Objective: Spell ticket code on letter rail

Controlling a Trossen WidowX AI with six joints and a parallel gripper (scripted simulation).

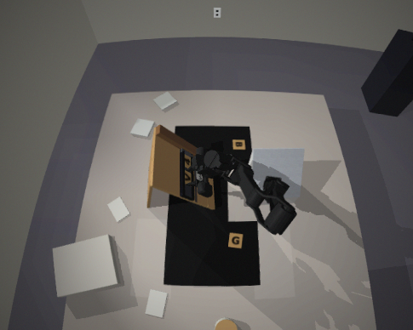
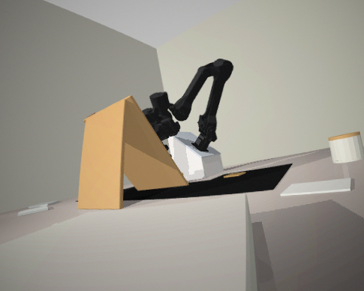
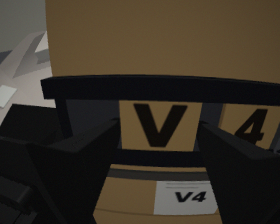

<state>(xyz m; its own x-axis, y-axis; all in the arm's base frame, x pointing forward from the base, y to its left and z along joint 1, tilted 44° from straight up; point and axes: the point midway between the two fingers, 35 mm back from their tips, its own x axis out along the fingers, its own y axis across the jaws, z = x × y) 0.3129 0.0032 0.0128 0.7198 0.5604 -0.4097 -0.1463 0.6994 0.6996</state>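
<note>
Right now my gripper tip is right at the v tile. From my gripper tip the other things lie so: black mat (13 cm behind, 16 cm below); then white ticket (4 cm behind, 5 cm to the right, 8 cm below); then tile marked 4 (1 cm ahead, 7 cm to the right).
</note>
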